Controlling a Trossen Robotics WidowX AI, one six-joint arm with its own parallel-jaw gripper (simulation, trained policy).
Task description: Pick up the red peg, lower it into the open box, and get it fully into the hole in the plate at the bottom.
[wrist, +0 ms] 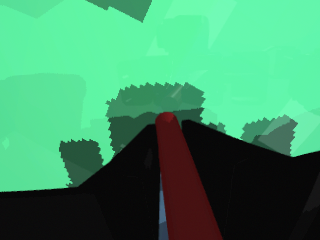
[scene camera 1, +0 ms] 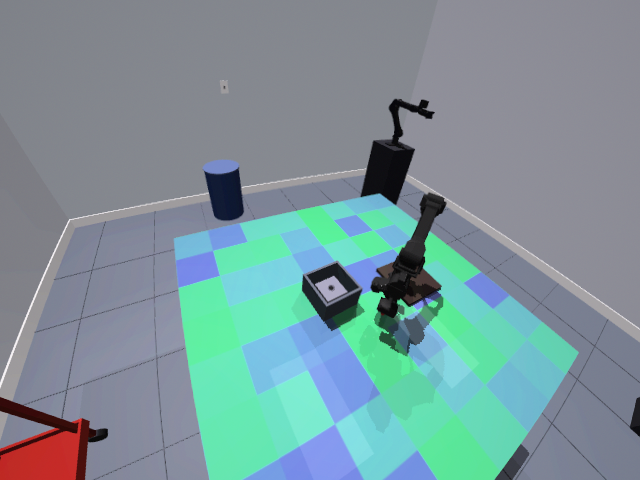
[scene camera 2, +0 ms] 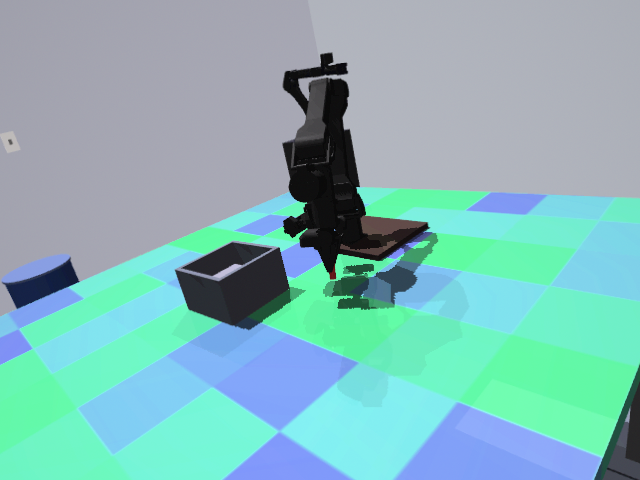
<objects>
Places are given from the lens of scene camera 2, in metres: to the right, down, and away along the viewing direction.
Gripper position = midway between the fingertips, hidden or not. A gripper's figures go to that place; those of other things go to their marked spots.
gripper (scene camera 2: 330, 271): 0.02, 0.07, 0.90
dark grey box (scene camera 2: 262, 277): -0.12, 0.08, 0.88
</objects>
